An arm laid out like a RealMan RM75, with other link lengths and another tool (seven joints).
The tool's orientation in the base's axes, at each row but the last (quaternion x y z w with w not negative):
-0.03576 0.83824 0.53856 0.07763
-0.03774 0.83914 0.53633 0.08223
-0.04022 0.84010 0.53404 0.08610
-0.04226 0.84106 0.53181 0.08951
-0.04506 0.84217 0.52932 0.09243
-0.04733 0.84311 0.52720 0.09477
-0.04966 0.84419 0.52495 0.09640
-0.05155 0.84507 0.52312 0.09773
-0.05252 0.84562 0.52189 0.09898
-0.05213 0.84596 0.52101 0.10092
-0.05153 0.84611 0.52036 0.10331
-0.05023 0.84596 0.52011 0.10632
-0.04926 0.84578 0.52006 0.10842
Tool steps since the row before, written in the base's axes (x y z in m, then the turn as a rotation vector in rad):
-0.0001 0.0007 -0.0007 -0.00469 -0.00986 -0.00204
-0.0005 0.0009 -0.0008 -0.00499 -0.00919 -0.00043
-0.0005 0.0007 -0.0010 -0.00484 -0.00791 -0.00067
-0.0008 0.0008 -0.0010 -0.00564 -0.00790 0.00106
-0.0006 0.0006 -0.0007 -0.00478 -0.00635 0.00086
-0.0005 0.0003 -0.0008 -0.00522 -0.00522 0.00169
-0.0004 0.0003 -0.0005 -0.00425 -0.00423 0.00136
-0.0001 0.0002 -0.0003 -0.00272 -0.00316 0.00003
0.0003 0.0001 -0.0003 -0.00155 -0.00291 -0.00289
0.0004 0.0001 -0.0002 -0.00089 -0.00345 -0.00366
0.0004 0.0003 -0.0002 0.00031 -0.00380 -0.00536
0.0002 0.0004 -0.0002 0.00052 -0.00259 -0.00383
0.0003 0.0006 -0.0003 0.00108 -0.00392 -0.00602
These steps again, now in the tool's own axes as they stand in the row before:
0.0002 -0.0003 0.0009 0.00473 -0.00527 -0.00855
0.0007 -0.0003 0.0011 0.00476 -0.00350 -0.00864
0.0007 -0.0005 0.0010 0.00469 -0.00320 -0.00737
0.0010 -0.0004 0.0011 0.00513 -0.00153 -0.00817
0.0007 -0.0003 0.0008 0.00436 -0.00118 -0.00659
0.0007 -0.0005 0.0006 0.00464 0.00013 -0.00598
0.0005 -0.0002 0.0004 0.00378 0.00010 -0.00484
0.0002 -0.0002 0.0003 0.00260 -0.00087 -0.00314
-0.0002 -0.0003 0.0003 0.00211 -0.00353 -0.00151
-0.0003 -0.0002 0.0002 0.00163 -0.00457 -0.00158
-0.0003 -0.0001 0.0004 0.00085 -0.00645 -0.00101
-0.0001 0.0000 0.0005 0.00032 -0.00461 -0.00057
-0.0002 0.0000 0.0007 0.00025 -0.00722 -0.00073

